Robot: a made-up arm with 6 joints.
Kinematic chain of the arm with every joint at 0, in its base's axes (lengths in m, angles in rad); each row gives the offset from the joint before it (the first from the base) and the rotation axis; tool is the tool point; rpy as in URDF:
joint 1: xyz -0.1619 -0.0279 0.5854 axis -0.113 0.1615 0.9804
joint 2: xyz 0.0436 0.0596 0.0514 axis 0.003 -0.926 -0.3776
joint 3: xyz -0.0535 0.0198 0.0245 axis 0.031 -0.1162 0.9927
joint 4: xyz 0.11 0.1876 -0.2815 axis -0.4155 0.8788 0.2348
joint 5: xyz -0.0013 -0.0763 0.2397 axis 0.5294 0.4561 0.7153
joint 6: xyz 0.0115 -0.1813 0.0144 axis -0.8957 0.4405 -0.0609
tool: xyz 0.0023 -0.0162 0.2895 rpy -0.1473 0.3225 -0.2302
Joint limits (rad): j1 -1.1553..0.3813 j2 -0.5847..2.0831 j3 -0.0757..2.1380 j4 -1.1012..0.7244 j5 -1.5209..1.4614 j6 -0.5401..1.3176
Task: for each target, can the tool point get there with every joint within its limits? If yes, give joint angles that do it. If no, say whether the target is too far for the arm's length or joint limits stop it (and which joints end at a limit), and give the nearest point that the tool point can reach.
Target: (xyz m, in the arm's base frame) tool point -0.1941 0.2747 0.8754
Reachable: yes | joints -0.1535 -0.0215 1.7536 -0.0809 0.6135 0.5171
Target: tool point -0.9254 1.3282 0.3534
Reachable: no: too far | nearest point -0.4856 0.5796 0.4700 | short by 0.876 m
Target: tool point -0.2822 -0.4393 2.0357
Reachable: no: too far | nearest point -0.1498 -0.1889 1.2241 | short by 0.860 m
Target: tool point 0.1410 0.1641 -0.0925
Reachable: no: joint limits stop it (at a limit: joint 4, joint 6) | nearest point 0.0923 0.1436 0.0486 | short by 0.151 m
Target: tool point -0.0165 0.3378 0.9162
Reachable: yes | joints -0.5665 0.1674 1.8046 0.2147 0.4694 -0.0105
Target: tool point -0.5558 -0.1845 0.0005
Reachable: no: joint limits stop it (at a limit: joint 1, joint 4, joint 6) | nearest point -0.4754 -0.1306 0.1301 | short by 0.162 m
